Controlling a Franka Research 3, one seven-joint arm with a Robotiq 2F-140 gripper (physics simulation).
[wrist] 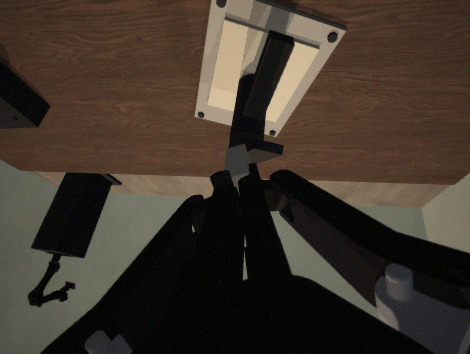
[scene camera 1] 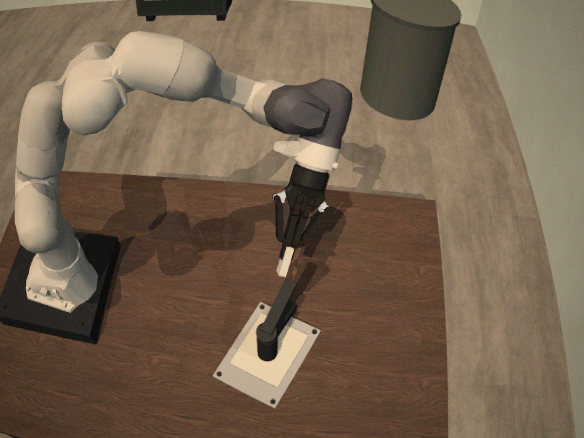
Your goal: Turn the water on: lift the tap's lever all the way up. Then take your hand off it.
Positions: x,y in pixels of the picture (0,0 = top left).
Labels:
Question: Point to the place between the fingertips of my gripper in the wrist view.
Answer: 240,160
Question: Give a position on a light plate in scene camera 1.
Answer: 226,373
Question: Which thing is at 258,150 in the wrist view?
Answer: A lever.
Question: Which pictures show my gripper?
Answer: The wrist view and scene camera 1: all of them.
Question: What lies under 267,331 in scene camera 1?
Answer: A lever.

